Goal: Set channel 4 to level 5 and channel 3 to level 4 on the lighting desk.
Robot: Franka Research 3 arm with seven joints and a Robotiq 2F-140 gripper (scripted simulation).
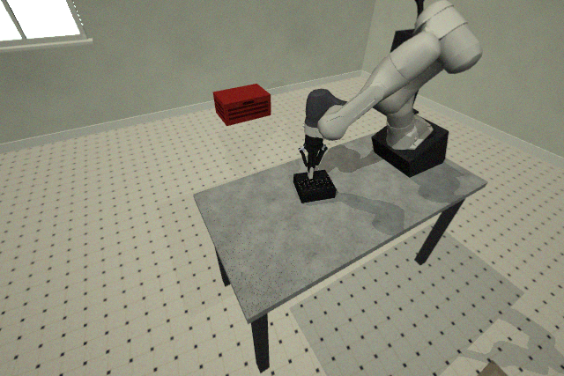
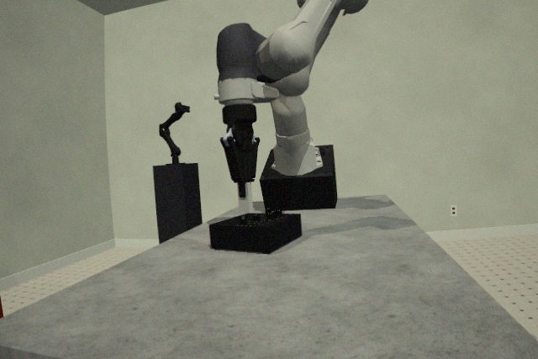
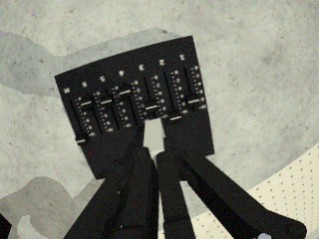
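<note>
The fader lies 40 mm below my hand, 20 mm to the left of it and 10 mm ahead of it. Round my hand: fader cap (50 mm to the left, 40 mm below, 10 mm behind).
</note>
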